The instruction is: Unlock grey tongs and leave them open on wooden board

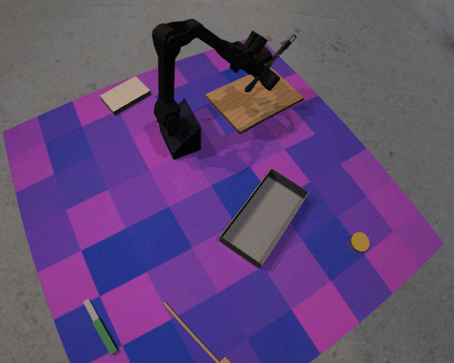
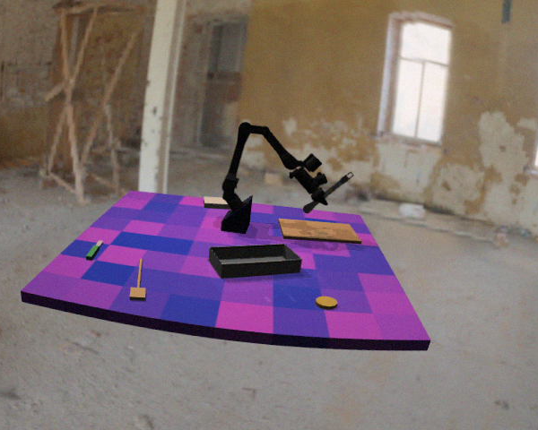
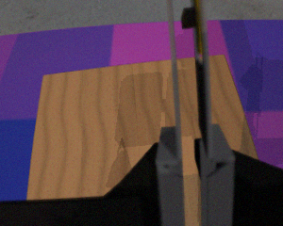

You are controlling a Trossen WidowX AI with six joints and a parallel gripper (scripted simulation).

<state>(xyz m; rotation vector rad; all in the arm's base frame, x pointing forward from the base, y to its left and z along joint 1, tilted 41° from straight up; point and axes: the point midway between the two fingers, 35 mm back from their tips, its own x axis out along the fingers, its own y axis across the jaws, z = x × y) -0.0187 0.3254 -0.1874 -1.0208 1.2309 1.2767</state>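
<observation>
My gripper tip is 140 mm above the wooden board, 20 mm past it and 10 mm to the left of it. Round my gripper tip: roasting tin: 430 mm ahead, 330 mm to the right, 120 mm below; cream block: 480 mm to the right, 320 mm behind, 130 mm below.
</observation>
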